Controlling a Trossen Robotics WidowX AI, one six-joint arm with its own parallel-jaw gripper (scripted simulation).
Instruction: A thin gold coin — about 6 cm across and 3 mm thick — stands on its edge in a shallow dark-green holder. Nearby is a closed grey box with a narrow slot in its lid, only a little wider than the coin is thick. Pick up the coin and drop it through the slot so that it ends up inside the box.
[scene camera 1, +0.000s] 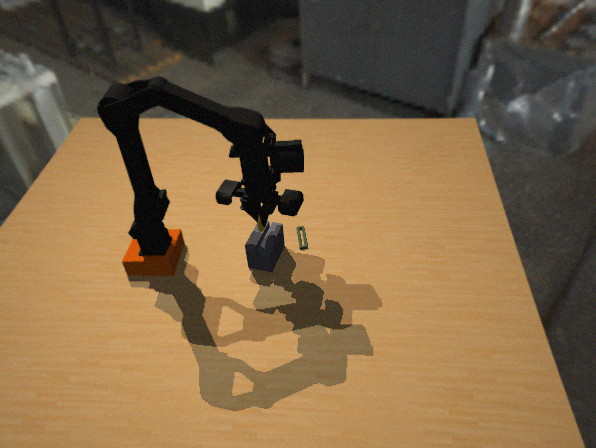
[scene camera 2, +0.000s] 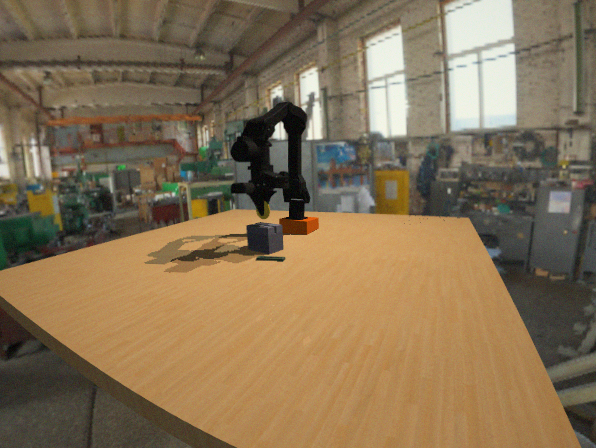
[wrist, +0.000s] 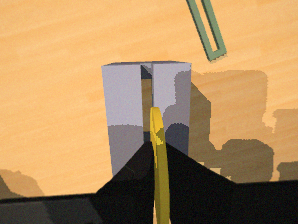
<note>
My gripper (scene camera 1: 263, 225) holds a gold coin.
My gripper is seen too in scene camera 2 (scene camera 2: 263, 215) and in the wrist view (wrist: 154, 148).
</note>
